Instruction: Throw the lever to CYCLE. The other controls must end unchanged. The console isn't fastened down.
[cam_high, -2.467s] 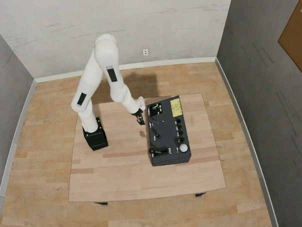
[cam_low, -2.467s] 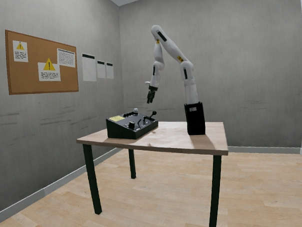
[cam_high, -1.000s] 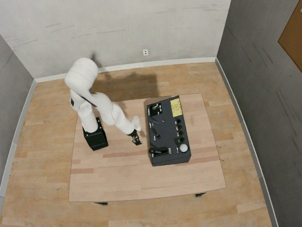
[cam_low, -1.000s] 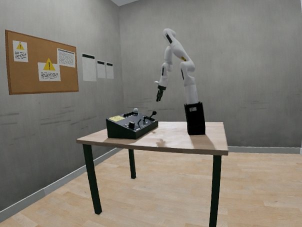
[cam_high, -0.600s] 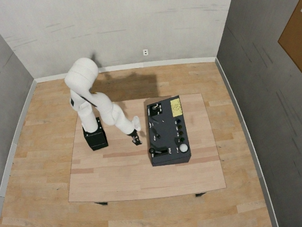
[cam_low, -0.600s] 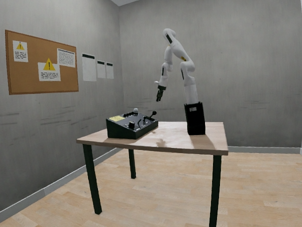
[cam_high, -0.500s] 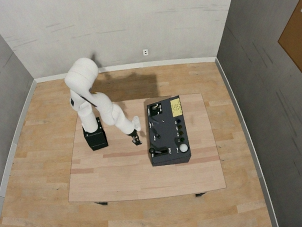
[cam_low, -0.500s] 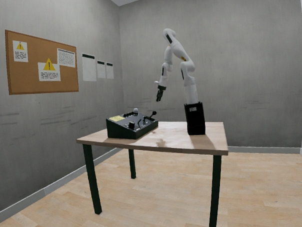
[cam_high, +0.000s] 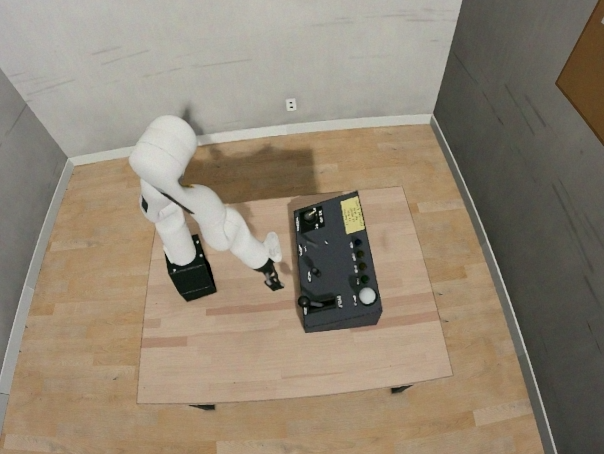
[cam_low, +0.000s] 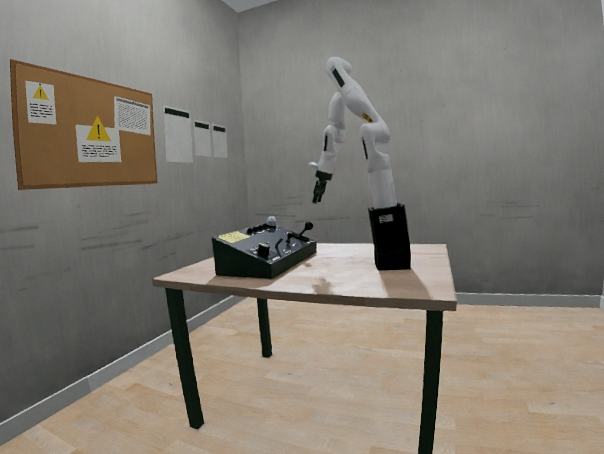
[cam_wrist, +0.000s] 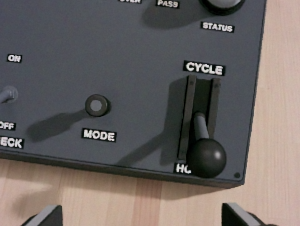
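Right now the lever is 150 mm below my hand, 90 mm ahead of it and 70 mm to the right of it. From my hand the other things lie so: mode control (160 mm below, 130 mm ahead, 50 mm to the left); check toggle (170 mm to the left, 160 mm below, 140 mm ahead).
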